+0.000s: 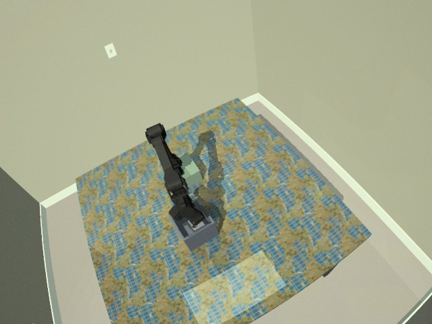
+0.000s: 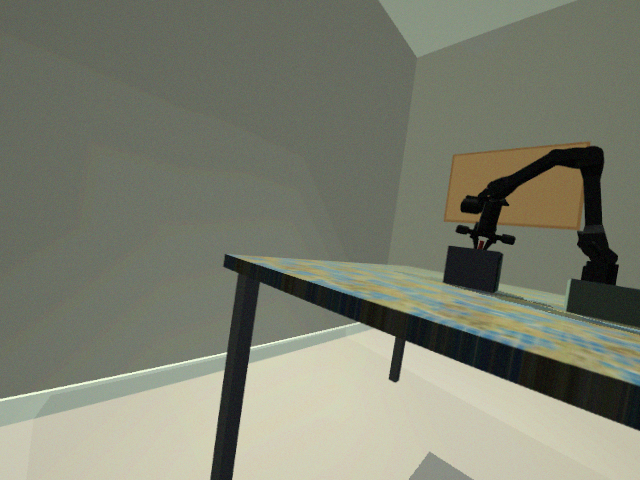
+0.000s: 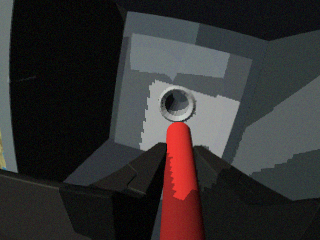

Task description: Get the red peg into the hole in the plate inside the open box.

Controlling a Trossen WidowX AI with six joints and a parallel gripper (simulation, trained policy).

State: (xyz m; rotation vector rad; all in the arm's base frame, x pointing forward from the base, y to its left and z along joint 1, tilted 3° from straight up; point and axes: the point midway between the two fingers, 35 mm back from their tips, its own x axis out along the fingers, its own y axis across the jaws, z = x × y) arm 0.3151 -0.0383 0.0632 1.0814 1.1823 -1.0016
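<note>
Now: the light plate 1 cm ahead of my gripper tip, 1 cm to the right of it and 6 cm below it. Round my gripper tip: red peg: 2 cm above.
</note>
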